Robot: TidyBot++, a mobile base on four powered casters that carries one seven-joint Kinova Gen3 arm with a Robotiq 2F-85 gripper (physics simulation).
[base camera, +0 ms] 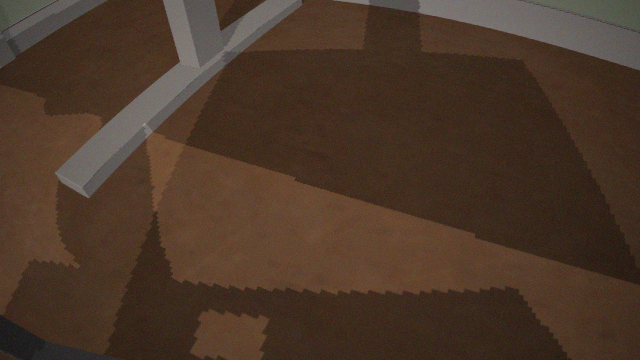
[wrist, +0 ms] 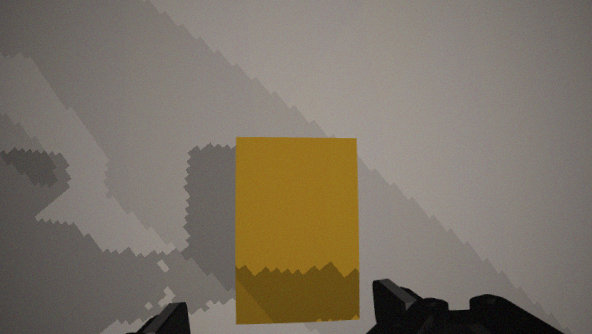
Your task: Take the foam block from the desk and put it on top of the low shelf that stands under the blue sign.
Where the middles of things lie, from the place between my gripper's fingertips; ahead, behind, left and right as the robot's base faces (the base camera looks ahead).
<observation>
Now: hand 1 cm short of the yellow foam block [wrist: 296, 207], 4 cm to the left of it and 3 cm above it.
</observation>
